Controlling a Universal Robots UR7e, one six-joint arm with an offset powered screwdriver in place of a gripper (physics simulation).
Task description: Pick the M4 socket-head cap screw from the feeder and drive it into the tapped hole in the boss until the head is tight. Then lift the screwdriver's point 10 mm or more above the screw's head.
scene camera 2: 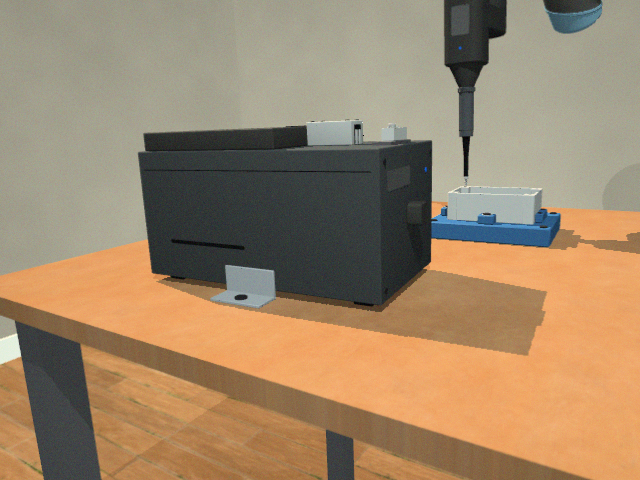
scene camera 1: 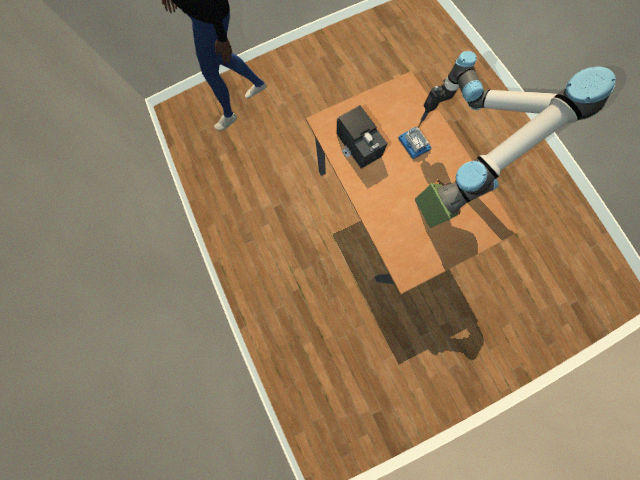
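My screwdriver (scene camera 1: 420,124) (scene camera 2: 465,175) points down over the white open-topped box at its far left corner in scene camera 2. A small silvery screw (scene camera 2: 465,181) hangs upright on the bit's tip, its lower end level in the picture with the box's far rim. Whether it touches anything there cannot be told. The white box (scene camera 1: 416,142) (scene camera 2: 491,207) sits in a blue fixture (scene camera 1: 407,146) (scene camera 2: 485,235). The boss and its tapped hole are hidden by the box's walls in scene camera 2 and too small to tell in scene camera 1. The dark feeder (scene camera 1: 354,124) (scene camera 2: 258,211) stands beside the fixture.
The feeder carries white blocks (scene camera 2: 330,132) (scene camera 2: 393,133) on top and has a grey bracket (scene camera 2: 250,281) at its foot. The arm's green base (scene camera 1: 432,205) stands on the wooden table (scene camera 1: 392,222) (scene camera 2: 578,320). A person (scene camera 1: 209,51) is on the floor past the table.
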